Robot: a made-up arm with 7 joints.
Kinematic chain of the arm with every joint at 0, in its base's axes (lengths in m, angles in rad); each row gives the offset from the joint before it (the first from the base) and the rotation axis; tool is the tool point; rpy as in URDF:
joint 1: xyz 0 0 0 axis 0.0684 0.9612 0.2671
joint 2: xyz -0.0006 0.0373 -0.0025 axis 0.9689 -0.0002 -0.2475
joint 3: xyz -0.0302 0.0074 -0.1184 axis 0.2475 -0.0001 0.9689
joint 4: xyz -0.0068 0 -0.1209 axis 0.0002 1 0
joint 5: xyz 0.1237 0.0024 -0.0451 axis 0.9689 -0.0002 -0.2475
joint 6: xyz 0.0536 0 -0.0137 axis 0.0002 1 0
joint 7: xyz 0.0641 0 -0.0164 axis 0.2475 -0.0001 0.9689
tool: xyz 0 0 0 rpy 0 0.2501 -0.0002
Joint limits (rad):
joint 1: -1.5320..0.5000
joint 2: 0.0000..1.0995
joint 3: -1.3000..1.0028
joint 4: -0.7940..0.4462
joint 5: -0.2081..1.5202
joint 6: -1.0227..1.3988
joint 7: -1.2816..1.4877
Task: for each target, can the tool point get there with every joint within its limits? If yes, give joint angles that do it. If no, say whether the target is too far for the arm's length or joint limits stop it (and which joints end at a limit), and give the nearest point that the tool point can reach.
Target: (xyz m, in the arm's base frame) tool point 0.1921 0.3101 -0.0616
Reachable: yes | joints 0.0680 0.9746 0.4085 -0.2498 1.1436 0.9761 0.1598
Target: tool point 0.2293 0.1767 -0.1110
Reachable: yes | joints -0.1257 0.5820 0.1460 -0.5551 1.0171 0.6949 -0.8955
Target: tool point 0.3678 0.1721 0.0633
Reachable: yes | joints -1.1362 0.3597 0.4970 0.0338 1.2006 0.2118 0.9983
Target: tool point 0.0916 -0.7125 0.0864
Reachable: no: too far | nearest point 0.1803 -0.2844 -0.0143 | short by 0.449 m
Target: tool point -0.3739 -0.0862 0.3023
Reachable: no: joint limits stop it (at a limit: joint 1, joint 2, joint 4) | nearest point -0.0219 0.1480 0.1674 | short by 0.444 m
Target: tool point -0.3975 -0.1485 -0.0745
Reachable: no: joint limits stop it (at a limit: joint 1, joint 3, joint 4, joint 5, joint 6) | nearest point -0.2307 -0.1369 -0.2928 | short by 0.275 m
